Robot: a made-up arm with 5 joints. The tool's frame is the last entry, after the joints. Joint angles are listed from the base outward.
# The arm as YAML. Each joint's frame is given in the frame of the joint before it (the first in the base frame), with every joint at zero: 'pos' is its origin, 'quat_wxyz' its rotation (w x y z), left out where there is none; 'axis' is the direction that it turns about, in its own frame. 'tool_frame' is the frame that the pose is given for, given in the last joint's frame.
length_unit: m
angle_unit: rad
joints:
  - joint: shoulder
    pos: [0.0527, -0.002, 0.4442]
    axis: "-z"
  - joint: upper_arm
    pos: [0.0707, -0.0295, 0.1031]
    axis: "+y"
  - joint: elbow
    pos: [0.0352, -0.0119, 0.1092]
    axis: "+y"
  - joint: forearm
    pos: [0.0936, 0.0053, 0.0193]
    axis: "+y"
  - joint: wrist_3
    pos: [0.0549, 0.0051, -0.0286]
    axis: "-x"
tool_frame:
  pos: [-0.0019, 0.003, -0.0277]
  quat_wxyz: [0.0, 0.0, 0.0, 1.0]
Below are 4 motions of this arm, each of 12 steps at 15 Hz.
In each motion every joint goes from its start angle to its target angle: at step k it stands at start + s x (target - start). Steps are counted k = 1, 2, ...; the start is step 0. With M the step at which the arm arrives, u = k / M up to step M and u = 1 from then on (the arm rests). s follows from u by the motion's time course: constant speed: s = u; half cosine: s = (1 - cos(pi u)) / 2; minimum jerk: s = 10 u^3 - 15 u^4 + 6 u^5.
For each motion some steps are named. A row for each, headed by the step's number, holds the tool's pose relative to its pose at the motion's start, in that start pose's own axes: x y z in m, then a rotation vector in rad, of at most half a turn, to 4 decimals.
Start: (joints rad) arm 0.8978 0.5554 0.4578 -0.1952 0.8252
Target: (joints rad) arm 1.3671 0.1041 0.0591 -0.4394 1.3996
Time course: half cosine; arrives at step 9
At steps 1, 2, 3, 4, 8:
1: 0.0005 0.0054 0.0001 0.0072 0.0149 -0.0310
2: 0.0030 0.0213 0.0002 0.0295 0.0533 -0.1230
3: 0.0099 0.0459 -0.0007 0.0685 0.0990 -0.2706
4: 0.0237 0.0757 -0.0035 0.1237 0.1330 -0.4602
8: 0.1118 0.1574 -0.0222 0.3603 0.0612 -1.1425

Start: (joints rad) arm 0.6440 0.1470 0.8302 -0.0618 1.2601
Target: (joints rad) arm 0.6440 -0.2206 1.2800 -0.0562 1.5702
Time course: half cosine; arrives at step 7
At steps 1, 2, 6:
1: 0.0020 -0.0011 -0.0005 0.0154 -0.0013 0.0041
2: 0.0074 -0.0042 -0.0020 0.0584 -0.0046 0.0159
6: 0.0343 -0.0254 -0.0105 0.2946 -0.0136 0.0826

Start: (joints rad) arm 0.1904 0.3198 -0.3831 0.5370 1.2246
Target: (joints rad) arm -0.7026 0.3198 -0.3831 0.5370 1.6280
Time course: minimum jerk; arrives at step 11
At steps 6, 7, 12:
6: 0.0052 -0.0429 0.1294 0.4698 0.4558 0.1059
7: 0.0176 -0.0593 0.1613 0.5937 0.5859 0.1165
12: 0.0469 -0.0887 0.2071 0.7888 0.8026 0.1168

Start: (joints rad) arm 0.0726 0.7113 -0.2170 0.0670 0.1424
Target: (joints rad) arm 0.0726 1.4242 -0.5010 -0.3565 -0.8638
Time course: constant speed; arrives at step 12
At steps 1, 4, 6, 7, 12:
1: -0.0068 -0.0032 -0.0061 -0.0838 -0.0004 0.0000
4: -0.0253 -0.0130 -0.0256 -0.3354 -0.0018 0.0000
6: -0.0358 -0.0193 -0.0393 -0.5031 -0.0027 -0.0003
7: -0.0404 -0.0224 -0.0463 -0.5869 -0.0032 -0.0005
12: -0.0568 -0.0361 -0.0829 -1.0062 -0.0053 -0.0020

